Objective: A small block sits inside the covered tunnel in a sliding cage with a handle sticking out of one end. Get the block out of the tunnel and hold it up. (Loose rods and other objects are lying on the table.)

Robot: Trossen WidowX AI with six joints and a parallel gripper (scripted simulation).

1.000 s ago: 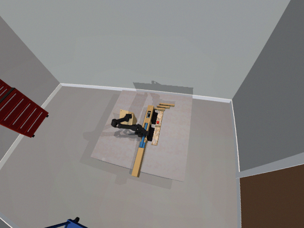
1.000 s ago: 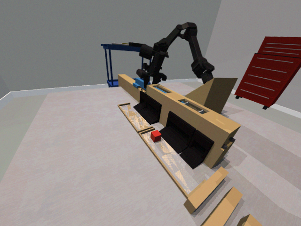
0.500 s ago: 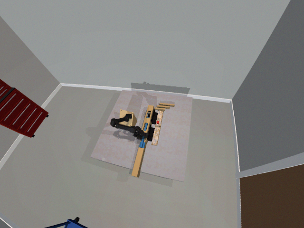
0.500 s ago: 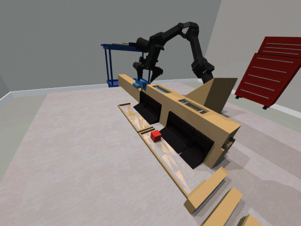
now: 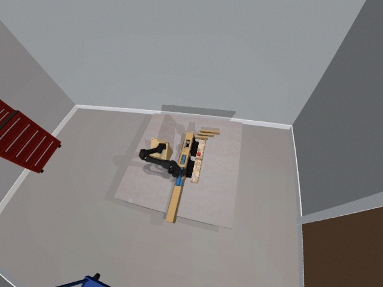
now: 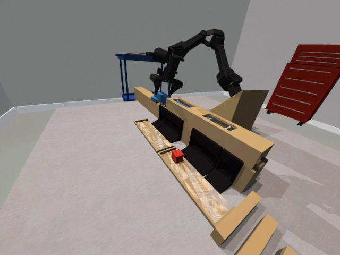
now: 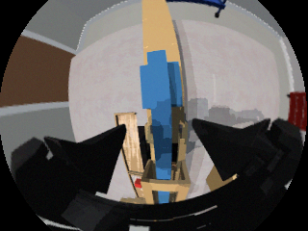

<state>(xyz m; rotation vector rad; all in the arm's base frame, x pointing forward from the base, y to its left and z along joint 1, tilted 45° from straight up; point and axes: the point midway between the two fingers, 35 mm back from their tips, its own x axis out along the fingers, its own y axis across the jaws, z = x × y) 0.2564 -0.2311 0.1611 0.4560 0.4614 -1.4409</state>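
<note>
My gripper tip is now 80 mm to the right of the tan covered tunnel, 70 mm above it and 20 mm short of it.
</note>
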